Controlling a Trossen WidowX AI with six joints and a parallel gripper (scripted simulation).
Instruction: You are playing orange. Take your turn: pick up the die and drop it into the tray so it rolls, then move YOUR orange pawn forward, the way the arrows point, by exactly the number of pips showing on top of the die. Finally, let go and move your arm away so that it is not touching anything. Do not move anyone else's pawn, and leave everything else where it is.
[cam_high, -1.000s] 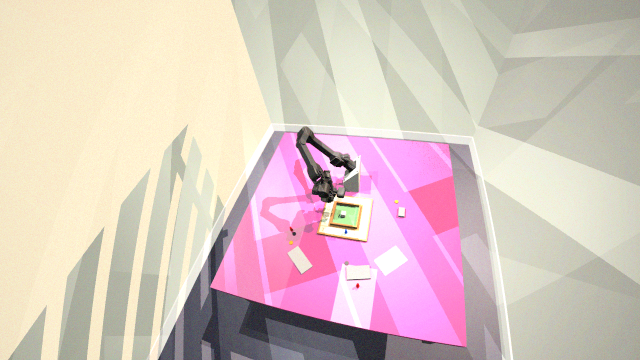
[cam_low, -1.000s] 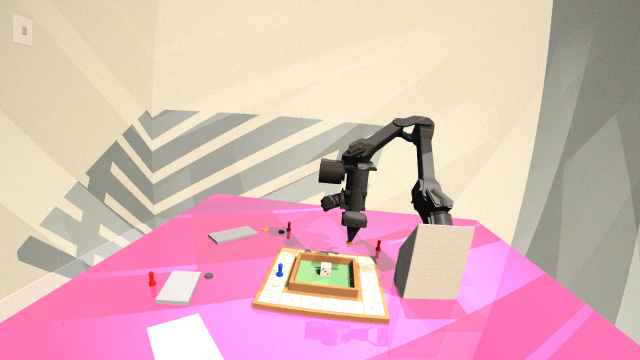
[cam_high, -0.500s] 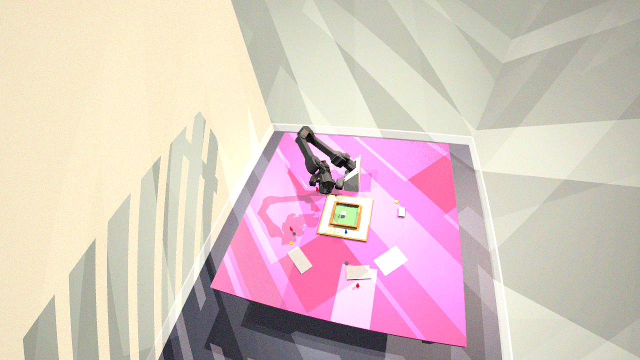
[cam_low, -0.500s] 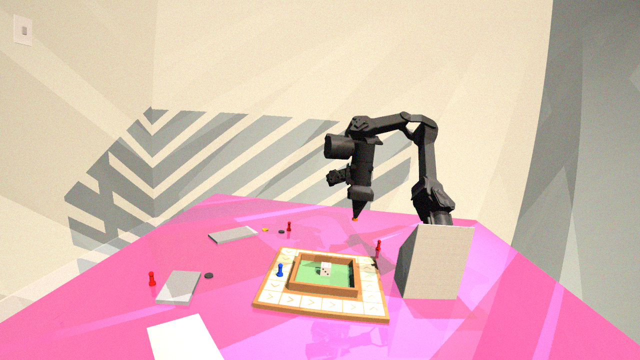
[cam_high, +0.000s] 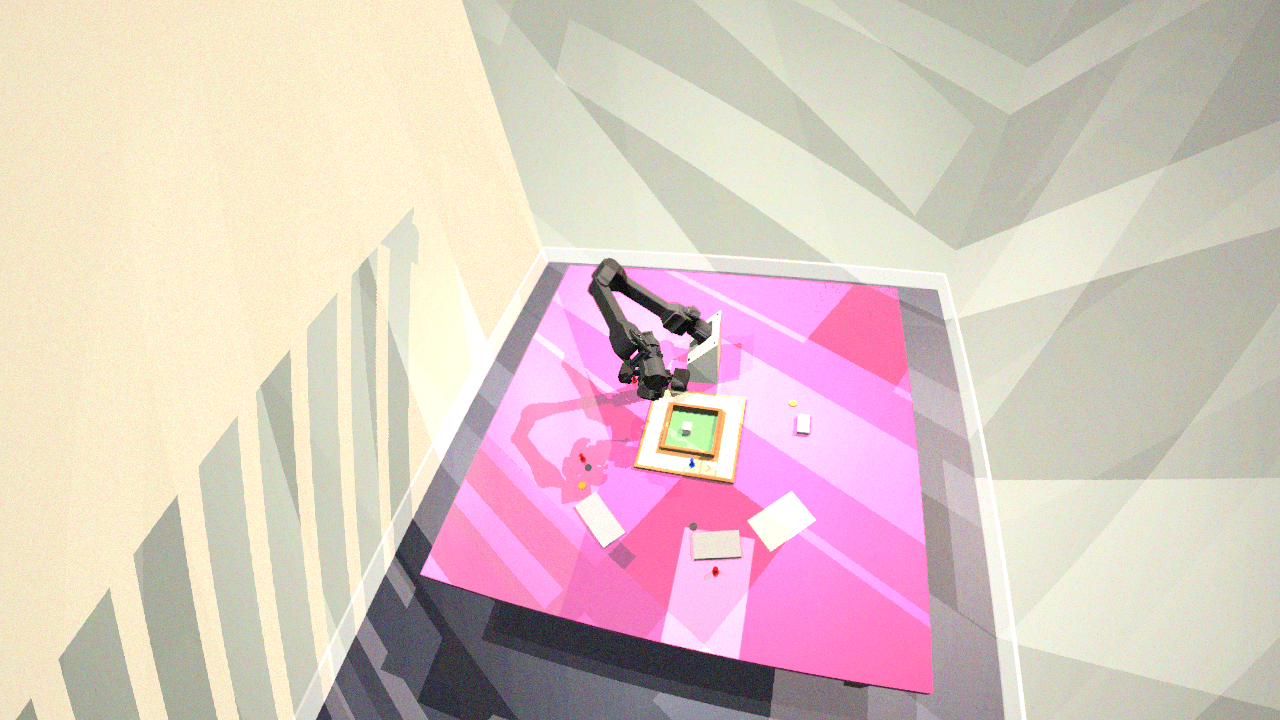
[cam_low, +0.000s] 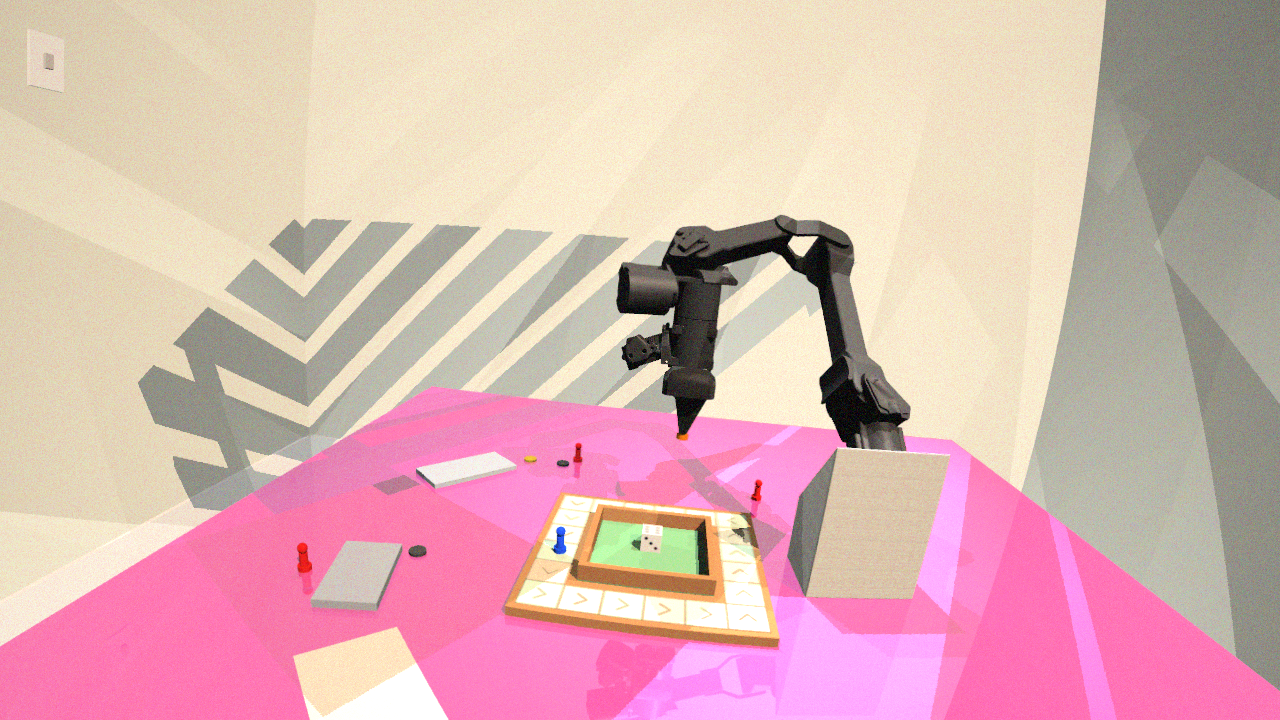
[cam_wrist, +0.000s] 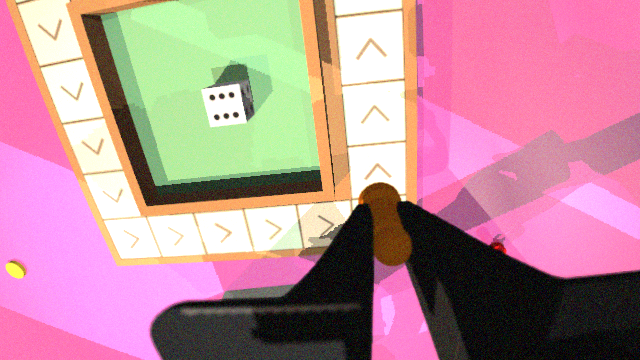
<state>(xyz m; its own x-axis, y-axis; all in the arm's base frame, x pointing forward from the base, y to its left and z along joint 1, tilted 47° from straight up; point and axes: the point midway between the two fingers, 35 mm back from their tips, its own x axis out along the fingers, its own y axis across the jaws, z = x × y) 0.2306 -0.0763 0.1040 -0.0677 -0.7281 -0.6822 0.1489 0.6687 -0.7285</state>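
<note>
Right now my gripper tip is 15 cm short of the blue pawn, 12 cm above it and 10 cm to the right of it. The rest, counted from my gripper tip: green tray 14 cm below, 10 cm to the left, 4 cm ahead; then white die 12 cm below, 8 cm to the left, 4 cm ahead; then orange pawn 1 cm above.
</note>
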